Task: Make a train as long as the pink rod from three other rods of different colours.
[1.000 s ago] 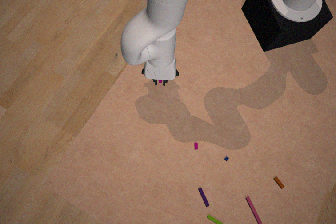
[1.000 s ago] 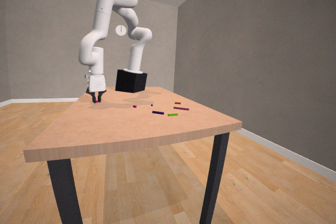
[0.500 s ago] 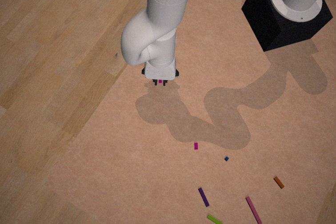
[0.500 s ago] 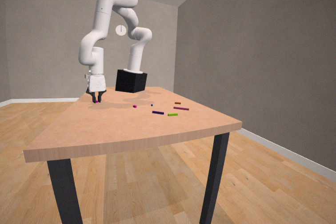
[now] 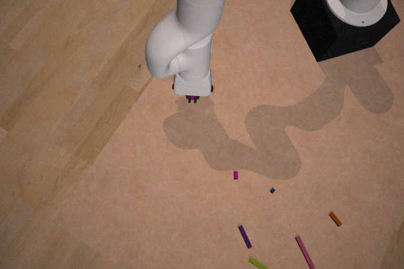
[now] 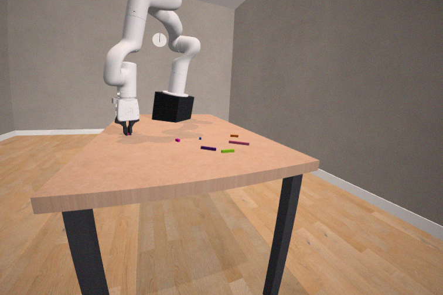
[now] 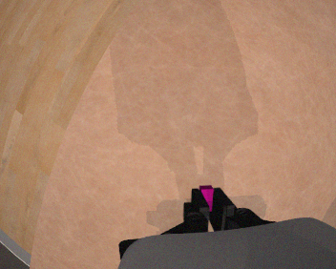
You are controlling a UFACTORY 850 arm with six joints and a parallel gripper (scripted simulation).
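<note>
My gripper is now 6 cm short of the blue rod, 34 cm to the right of it and 2 cm above it. Also, from my hand: lime rod: 24 cm ahead, 43 cm to the left, 2 cm below; purple rod: 21 cm ahead, 36 cm to the left, 2 cm below; orange rod: 2 cm ahead, 52 cm to the left, 2 cm below.
</note>
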